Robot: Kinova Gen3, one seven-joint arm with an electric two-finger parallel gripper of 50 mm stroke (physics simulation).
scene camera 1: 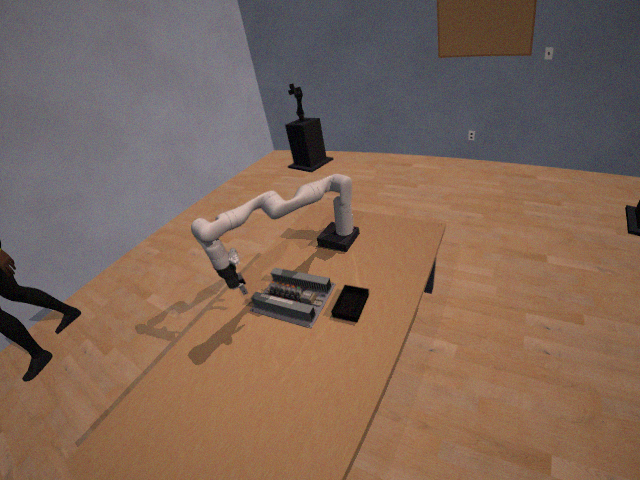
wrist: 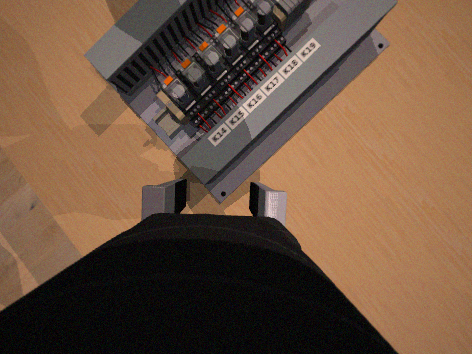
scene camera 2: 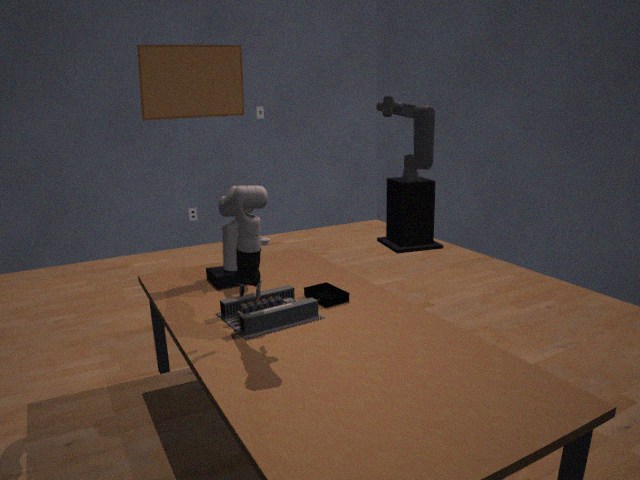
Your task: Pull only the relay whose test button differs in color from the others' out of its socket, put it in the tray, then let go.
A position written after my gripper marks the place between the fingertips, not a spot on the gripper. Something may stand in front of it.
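I can see my gripper (scene camera 2: 249, 296), and the wrist view gives me a sight of this same gripper (wrist: 218, 194).
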